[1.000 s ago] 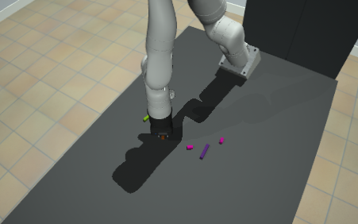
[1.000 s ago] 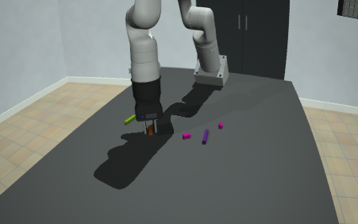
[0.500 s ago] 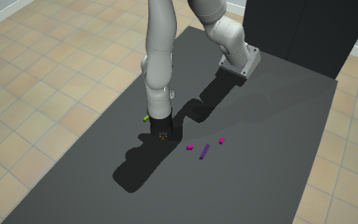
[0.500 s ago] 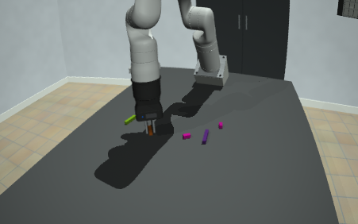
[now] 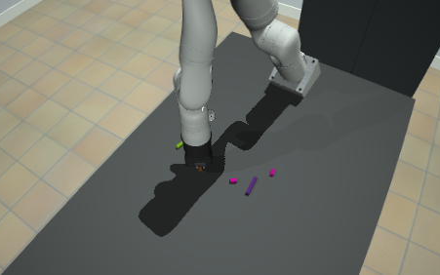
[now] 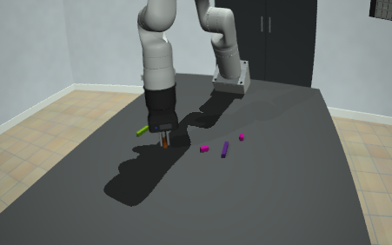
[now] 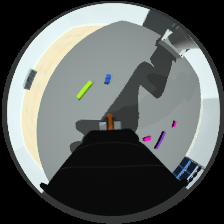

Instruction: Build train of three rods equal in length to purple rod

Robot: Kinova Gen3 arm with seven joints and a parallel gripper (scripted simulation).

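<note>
My gripper is now 20 mm past the lime rod, 100 mm to the left of it and 10 mm above it. Round my hand: orange rod 10 mm below; then purple rod 40 mm behind, 160 mm to the left, 10 mm below.
</note>
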